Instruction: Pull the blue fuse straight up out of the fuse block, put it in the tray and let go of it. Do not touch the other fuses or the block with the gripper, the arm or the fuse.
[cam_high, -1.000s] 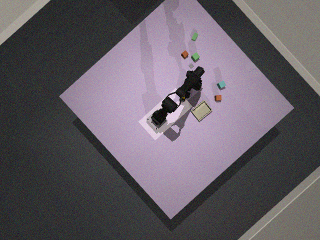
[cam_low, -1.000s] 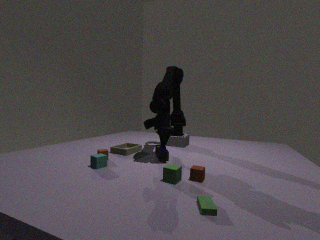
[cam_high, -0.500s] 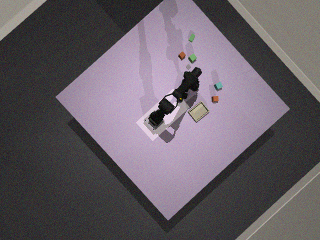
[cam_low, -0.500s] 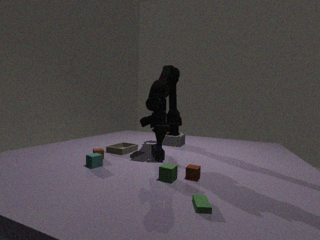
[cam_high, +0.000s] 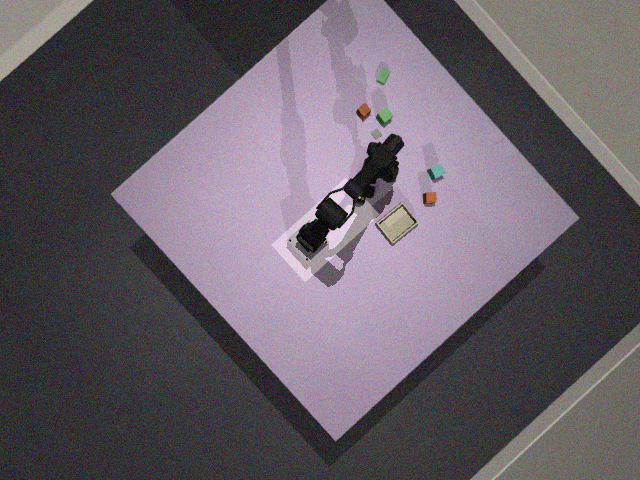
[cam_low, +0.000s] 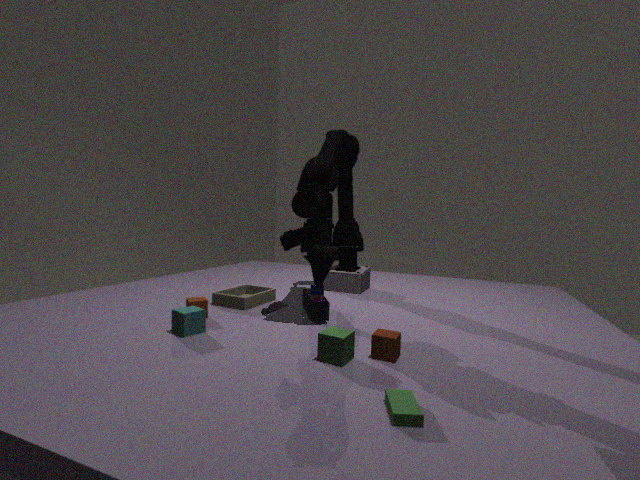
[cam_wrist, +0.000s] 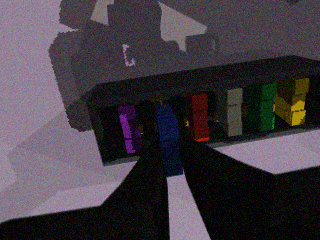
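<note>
My gripper tip is now 20 mm past the tray, 210 mm to the left of it and 60 mm above it. Also, from my gripper tip: teal cube: 220 mm ahead, 160 mm to the right, 40 mm below; then blue fuse: 10 mm below; then green cube: 210 mm ahead, 130 mm to the left, 40 mm below.
</note>
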